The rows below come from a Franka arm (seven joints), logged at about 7 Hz.
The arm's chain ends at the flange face. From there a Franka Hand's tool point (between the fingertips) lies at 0.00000 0.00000 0.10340 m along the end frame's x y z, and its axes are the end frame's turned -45 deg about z.
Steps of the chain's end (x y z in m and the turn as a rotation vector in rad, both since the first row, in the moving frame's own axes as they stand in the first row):
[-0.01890 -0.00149 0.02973 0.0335 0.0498 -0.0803]
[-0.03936 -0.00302 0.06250 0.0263 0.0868 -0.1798]
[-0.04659 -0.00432 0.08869 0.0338 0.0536 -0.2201]
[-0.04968 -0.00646 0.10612 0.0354 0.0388 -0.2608]
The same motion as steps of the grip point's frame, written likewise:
[-0.00618 -0.01347 0.02954 -0.0115 0.0589 -0.0803]
[-0.01709 -0.02631 0.06208 -0.0428 0.0800 -0.1798]
[-0.02340 -0.03526 0.08848 -0.0140 0.0618 -0.2201]
[-0.02517 -0.04015 0.10598 -0.0024 0.0525 -0.2608]

